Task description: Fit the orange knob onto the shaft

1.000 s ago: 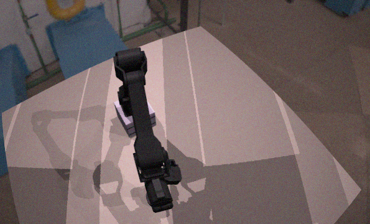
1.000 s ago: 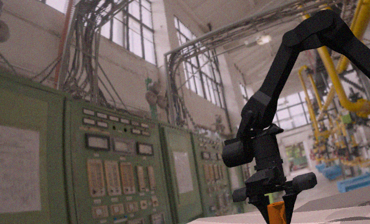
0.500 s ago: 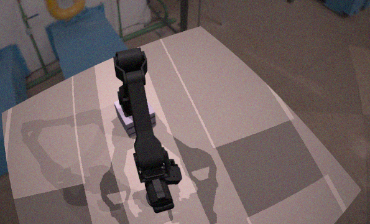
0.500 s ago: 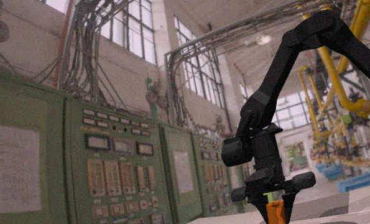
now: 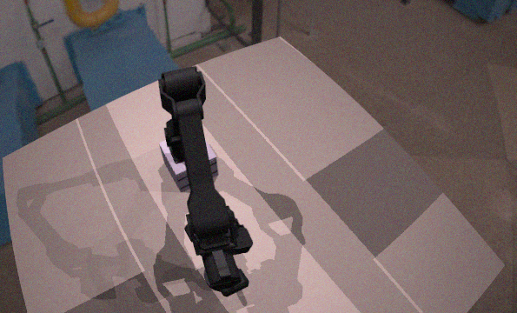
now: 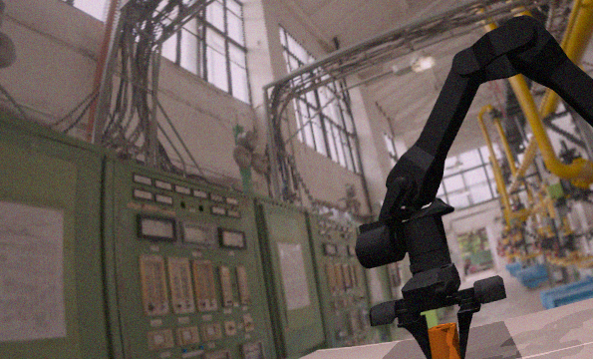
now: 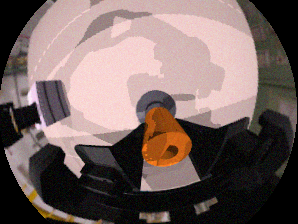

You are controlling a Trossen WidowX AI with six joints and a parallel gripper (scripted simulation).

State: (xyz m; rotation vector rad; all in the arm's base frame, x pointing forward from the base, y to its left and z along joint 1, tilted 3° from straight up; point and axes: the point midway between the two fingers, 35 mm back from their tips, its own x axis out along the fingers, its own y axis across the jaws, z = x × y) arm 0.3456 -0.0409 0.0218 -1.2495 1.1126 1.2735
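Now: gripper tip 2 cm below the orange knob. Also, from my gripper tip: round pedestal: 4 cm below.
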